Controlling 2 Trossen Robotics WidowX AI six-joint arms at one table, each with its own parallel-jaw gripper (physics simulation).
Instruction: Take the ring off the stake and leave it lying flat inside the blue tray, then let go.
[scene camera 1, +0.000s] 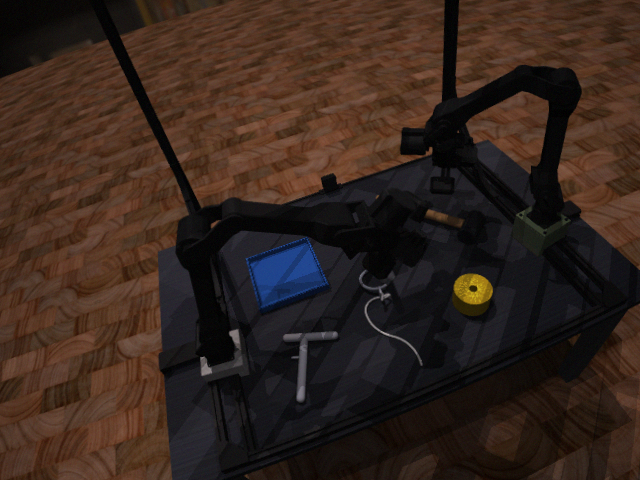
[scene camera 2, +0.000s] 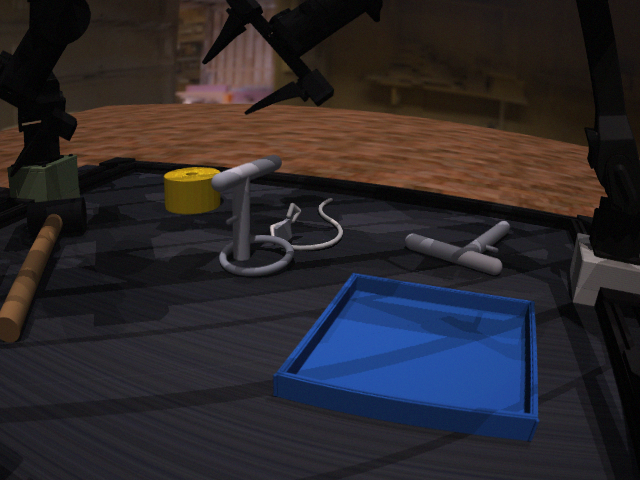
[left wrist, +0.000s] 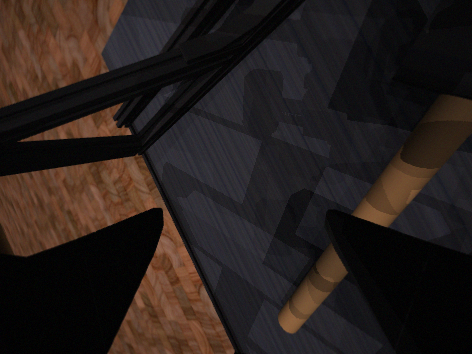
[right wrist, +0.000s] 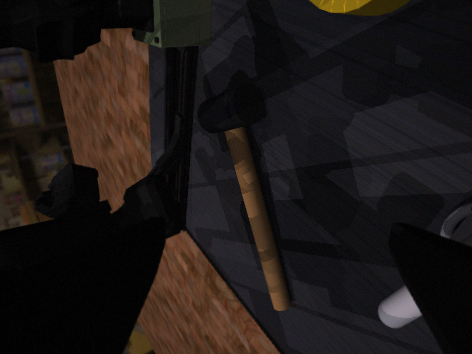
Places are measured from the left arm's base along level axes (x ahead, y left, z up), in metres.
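Where they show: left gripper, fingertip midpoint: (scene camera 1: 444, 169) (left wrist: 245, 217); right gripper, fingertip midpoint: (scene camera 2: 223, 88) (right wrist: 277, 231); left arm's base, link origin: (scene camera 1: 543, 217) (scene camera 2: 42, 161) (right wrist: 143, 5); right arm's base, link origin: (scene camera 1: 220, 351) (scene camera 2: 615, 252).
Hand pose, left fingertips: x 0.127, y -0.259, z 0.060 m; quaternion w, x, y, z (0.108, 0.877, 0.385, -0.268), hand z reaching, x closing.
Note:
Each offset is from my left fingertips to the top centre of the thing. "*": to the spot under its first point.
The grey stake {0.306 m ahead, 0.149 m left, 0.032 m down} (scene camera 2: 241, 222) (right wrist: 397, 310) stands upright with a crossbar on top. The grey ring {0.328 m ahead, 0.139 m left, 0.107 m down} (scene camera 1: 361, 282) (scene camera 2: 255, 272) (right wrist: 446, 222) lies flat on the table around the stake's foot. The blue tray {0.516 m ahead, 0.033 m right, 0.117 m down} (scene camera 1: 284, 271) (scene camera 2: 403, 413) is empty. My right gripper (scene camera 2: 225, 87) (right wrist: 277, 231) is open and empty, in the air above the stake. In scene camera 1 it hides most of the stake. My left gripper (scene camera 1: 443, 181) (left wrist: 245, 217) is open and empty, raised over the table's far edge, beyond the ring in scene camera 1.
A hammer {0.072 m ahead, 0.014 m left, 0.090 m down} (scene camera 1: 444, 218) (scene camera 2: 33, 273) (left wrist: 390, 200) (right wrist: 257, 215) lies near the left gripper. A yellow cylinder {0.161 m ahead, 0.312 m left, 0.090 m down} (scene camera 1: 471, 304) (scene camera 2: 191, 195), a white cord {* 0.395 m ahead, 0.270 m left, 0.135 m down} (scene camera 1: 382, 333) (scene camera 2: 338, 232) by the ring and a second grey T-shaped piece {0.584 m ahead, 0.253 m left, 0.120 m down} (scene camera 1: 302, 361) (scene camera 2: 454, 253) lying down are also there.

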